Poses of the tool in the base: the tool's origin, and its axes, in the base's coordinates. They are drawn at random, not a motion.
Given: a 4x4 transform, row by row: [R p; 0 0 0 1], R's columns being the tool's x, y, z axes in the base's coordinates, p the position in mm. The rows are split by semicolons.
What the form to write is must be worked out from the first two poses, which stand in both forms.
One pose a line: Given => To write
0.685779 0.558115 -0.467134 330.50; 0.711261 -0.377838 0.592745 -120.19; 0.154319 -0.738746 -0.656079 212.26; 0 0 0 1 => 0.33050 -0.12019 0.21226 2.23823 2.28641 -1.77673
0.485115 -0.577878 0.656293 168.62; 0.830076 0.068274 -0.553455 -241.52; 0.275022 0.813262 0.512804 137.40; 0 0 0 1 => 0.16862 -0.24152 0.13740 -0.70059 1.03235 1.89689
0.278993 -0.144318 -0.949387 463.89; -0.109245 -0.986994 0.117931 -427.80; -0.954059 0.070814 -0.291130 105.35; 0 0 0 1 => 0.46389 -0.42780 0.10535 3.01801 1.86620 0.07409
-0.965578 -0.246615 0.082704 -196.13; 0.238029 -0.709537 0.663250 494.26; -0.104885 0.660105 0.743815 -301.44; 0 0 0 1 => -0.19613 0.49426 -0.30144 1.44674 0.73204 1.41322
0.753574 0.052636 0.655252 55.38; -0.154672 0.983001 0.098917 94.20; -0.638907 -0.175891 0.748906 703.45; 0 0 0 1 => 0.05538 0.09420 0.70345 0.14983 0.72439 -0.26864
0.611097 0.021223 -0.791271 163.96; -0.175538 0.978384 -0.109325 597.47; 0.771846 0.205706 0.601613 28.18; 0 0 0 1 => 0.16396 0.59747 0.02818 -3.00430 0.92528 2.88113
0.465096 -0.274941 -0.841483 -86.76; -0.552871 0.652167 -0.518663 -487.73; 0.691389 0.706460 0.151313 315.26; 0 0 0 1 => -0.08676 -0.48773 0.31526 -2.58922 1.41890 2.34541
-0.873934 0.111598 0.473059 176.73; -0.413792 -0.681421 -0.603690 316.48; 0.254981 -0.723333 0.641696 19.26; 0 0 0 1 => 0.17673 0.31648 0.01926 -0.90613 0.87409 -1.90970
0.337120 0.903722 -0.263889 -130.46; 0.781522 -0.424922 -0.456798 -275.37; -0.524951 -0.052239 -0.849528 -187.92; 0 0 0 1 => -0.13046 -0.27537 -0.18792 -2.09465 2.58589 -0.09919
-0.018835 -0.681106 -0.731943 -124.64; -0.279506 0.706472 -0.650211 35.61; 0.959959 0.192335 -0.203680 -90.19; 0 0 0 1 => -0.12464 0.03561 -0.09019 -2.41526 1.77591 2.94385
